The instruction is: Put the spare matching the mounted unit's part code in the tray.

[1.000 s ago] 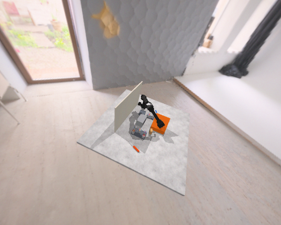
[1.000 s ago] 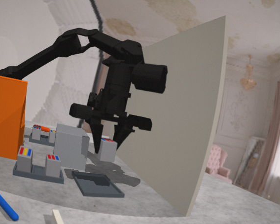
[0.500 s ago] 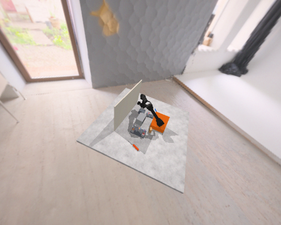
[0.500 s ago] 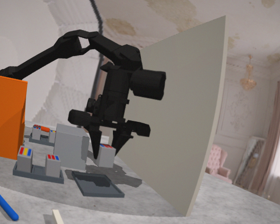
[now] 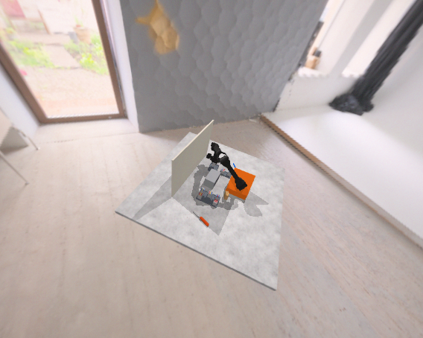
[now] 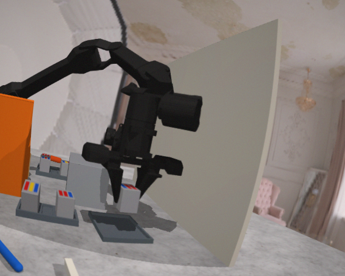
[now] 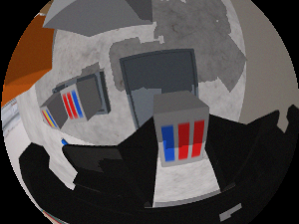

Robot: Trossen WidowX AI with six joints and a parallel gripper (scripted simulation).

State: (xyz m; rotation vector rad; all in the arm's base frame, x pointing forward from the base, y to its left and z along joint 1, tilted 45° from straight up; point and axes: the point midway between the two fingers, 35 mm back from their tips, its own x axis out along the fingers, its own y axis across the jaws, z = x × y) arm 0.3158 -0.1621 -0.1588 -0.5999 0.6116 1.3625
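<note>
Right now the dark grey tray is 6 cm below my gripper tip. The rest, counted from my gripper tip: blue pen 24 cm behind, 11 cm to the right, 5 cm below; then spare block 2 cm above; then grey mounted unit 3 cm behind, 21 cm to the left, 1 cm below.
</note>
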